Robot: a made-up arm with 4 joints. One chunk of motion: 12 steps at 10 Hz.
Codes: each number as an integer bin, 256 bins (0 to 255) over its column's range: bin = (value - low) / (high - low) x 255, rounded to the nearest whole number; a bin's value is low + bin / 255 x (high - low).
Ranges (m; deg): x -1.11..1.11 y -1.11..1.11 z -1.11..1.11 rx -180..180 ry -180..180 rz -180..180
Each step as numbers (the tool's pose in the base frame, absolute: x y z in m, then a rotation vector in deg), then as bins.
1 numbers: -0.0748 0.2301 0.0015 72.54 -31.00 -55.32
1 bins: 119 154 128 179 106 88
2 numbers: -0.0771 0.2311 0.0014 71.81 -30.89 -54.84
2 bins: 119 154 128 178 106 89
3 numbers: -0.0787 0.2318 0.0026 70.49 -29.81 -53.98
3 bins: 118 154 128 177 106 89
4 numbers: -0.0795 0.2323 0.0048 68.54 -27.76 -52.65
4 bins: 118 154 128 176 108 90
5 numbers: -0.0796 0.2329 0.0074 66.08 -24.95 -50.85
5 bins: 118 154 128 174 110 91
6 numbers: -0.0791 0.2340 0.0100 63.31 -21.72 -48.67
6 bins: 118 154 129 172 112 93
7 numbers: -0.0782 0.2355 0.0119 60.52 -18.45 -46.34
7 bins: 119 155 129 170 114 95
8 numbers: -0.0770 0.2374 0.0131 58.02 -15.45 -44.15
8 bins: 119 155 129 169 117 96
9 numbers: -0.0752 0.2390 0.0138 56.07 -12.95 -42.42
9 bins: 119 155 129 167 118 97
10 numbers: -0.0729 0.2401 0.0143 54.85 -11.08 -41.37
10 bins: 119 155 129 166 120 98
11 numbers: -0.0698 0.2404 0.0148 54.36 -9.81 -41.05
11 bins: 119 155 129 166 121 98
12 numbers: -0.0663 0.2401 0.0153 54.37 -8.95 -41.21
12 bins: 120 155 129 166 121 98
